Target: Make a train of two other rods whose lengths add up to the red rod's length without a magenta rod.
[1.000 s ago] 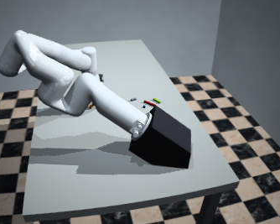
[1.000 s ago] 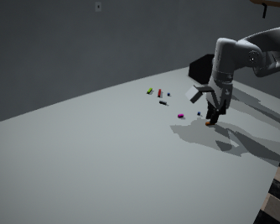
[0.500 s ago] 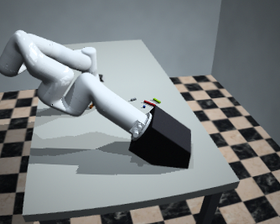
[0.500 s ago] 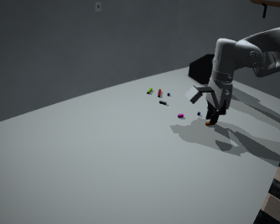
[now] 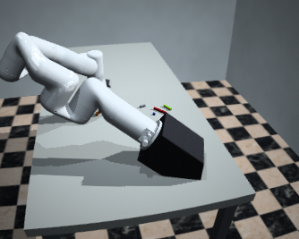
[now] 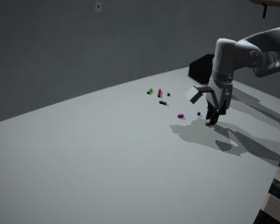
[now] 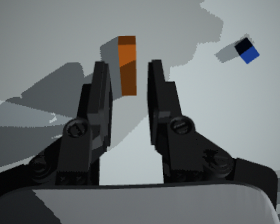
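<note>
Now: hand 30 mm above the orange rod. Round my hand: red rod: 20 mm ahead, 300 mm to the right, 30 mm below; then grey rod: 70 mm ahead, 220 mm to the right, 30 mm below; then magenta rod: 70 mm ahead, 100 mm to the right, 30 mm below.
</note>
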